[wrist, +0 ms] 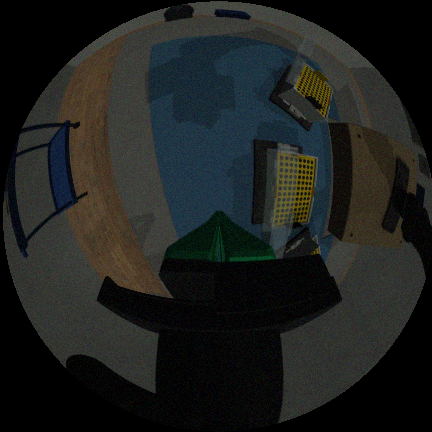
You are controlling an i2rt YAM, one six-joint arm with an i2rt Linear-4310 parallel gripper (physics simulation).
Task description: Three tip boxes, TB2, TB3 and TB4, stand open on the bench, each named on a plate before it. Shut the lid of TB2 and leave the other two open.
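Frame: origin at the arm's base, x back, y right, z up, level; metres.
Seen in the pictures: gripper, fingertip midpoint: (218, 216); arm's base, link origin: (397, 196).
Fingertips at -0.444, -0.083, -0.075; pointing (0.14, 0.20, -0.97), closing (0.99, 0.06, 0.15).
Pixels of each thing's top centre, then the offset from my fingertips to it, as dx, dy, dz. "*": a spot on its surface instead. Level surfaces: height alone.
- middle box, top centre: (302, 193) +0.129, +0.016, -0.043
- clear lid, surface spot: (270, 192) * +0.048, +0.024, -0.001
- third box, surface spot: (315, 244) * +0.241, -0.103, -0.066
- blue mat, surface height: dz -0.118
Three tip boxes with yellow perforated racks are in the right half of the wrist view. One box (314, 90) is at the upper right, turned at an angle, with its clear lid (305, 50) standing open. The middle box (295, 190) has a clear lid (270, 192) raised along its left side. The third box (315, 244) is lower, mostly hidden behind my gripper; its lid's state cannot be told. The name plates are too dark and small to read, so I cannot tell which is TB2. My gripper (218, 216) is shut and empty, its green fingertips together left of the middle box.
The boxes stand on a blue mat (200, 150). A brown block (370, 190) with dark fittings is close to their right. A wooden strip (90, 150) runs down the left, with a blue-panelled frame (61, 170) beyond it. A dark object (179, 12) and a blue one (233, 14) are at the top.
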